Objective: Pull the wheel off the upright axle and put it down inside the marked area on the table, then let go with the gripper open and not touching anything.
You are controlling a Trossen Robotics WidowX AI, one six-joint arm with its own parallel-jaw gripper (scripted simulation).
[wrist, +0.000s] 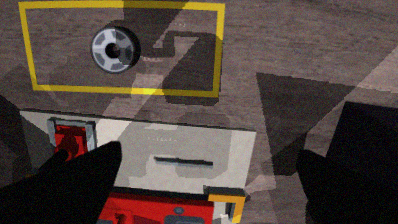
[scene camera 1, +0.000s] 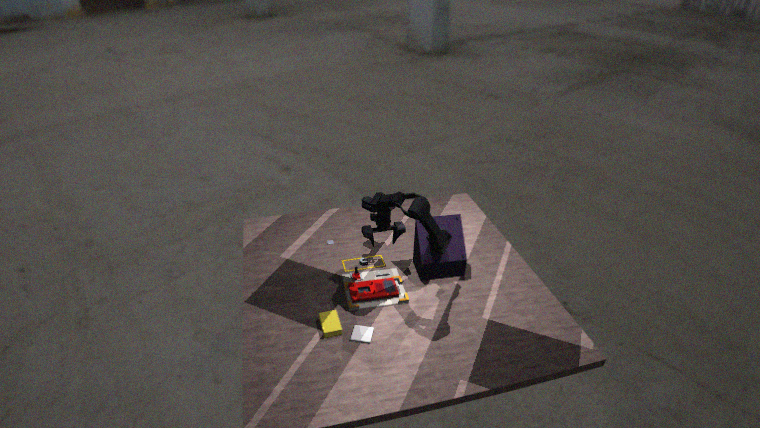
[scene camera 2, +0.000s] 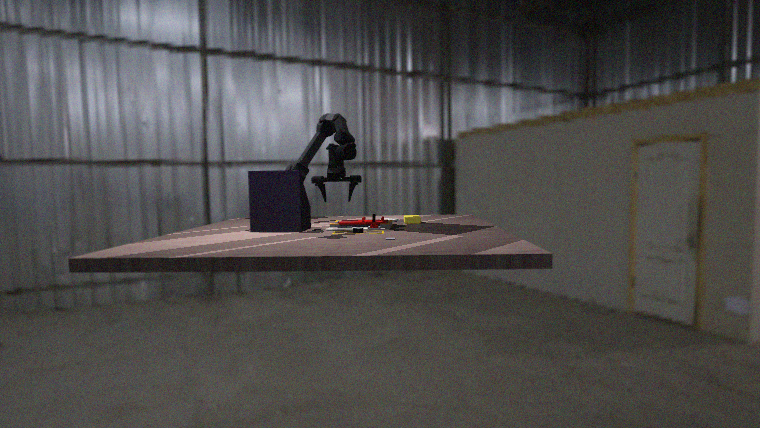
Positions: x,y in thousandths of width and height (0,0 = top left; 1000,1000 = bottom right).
Note:
My gripper (scene camera 2: 444,471) is open, holding nothing.
My gripper shows as well in the wrist view (wrist: 529,690).

